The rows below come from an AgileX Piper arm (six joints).
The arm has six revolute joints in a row. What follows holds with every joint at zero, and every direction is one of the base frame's.
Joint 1 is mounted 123.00 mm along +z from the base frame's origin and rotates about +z.
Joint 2 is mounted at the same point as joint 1 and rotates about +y.
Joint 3 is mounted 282.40 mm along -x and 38.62 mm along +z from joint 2 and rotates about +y.
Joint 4 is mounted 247.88 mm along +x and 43.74 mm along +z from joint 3 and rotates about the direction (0.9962, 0, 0.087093).
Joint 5 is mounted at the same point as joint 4 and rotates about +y.
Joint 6 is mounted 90.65 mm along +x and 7.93 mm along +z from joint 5 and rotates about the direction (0.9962, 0, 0.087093).
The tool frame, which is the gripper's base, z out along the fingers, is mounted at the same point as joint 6; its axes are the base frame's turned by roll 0.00, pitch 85.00 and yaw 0.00 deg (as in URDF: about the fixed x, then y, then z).
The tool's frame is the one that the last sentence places.
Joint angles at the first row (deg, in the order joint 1, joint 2, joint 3, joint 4, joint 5, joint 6):
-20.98 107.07 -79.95 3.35 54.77 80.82
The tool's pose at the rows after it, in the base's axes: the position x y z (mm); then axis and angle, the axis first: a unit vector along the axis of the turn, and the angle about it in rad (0 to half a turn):
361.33 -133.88 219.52 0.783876 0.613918 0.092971 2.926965
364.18 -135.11 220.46 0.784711 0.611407 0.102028 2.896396
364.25 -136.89 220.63 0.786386 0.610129 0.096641 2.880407
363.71 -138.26 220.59 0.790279 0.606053 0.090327 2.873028
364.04 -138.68 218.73 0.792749 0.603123 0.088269 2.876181
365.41 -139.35 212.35 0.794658 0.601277 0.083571 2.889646
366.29 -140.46 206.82 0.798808 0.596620 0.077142 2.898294
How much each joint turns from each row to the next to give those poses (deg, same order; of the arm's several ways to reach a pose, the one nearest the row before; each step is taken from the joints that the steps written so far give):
0.00 0.00 0.16 0.15 -3.04 0.28
0.00 0.01 0.00 0.00 -2.04 0.23
0.00 -0.01 0.00 -1.33 -0.49 0.93
0.00 0.01 0.00 -1.23 0.00 1.29
0.00 0.27 0.00 -0.22 0.00 0.56
0.00 0.94 -0.01 -0.12 0.00 0.36
0.00 0.80 0.01 -0.60 0.00 1.04

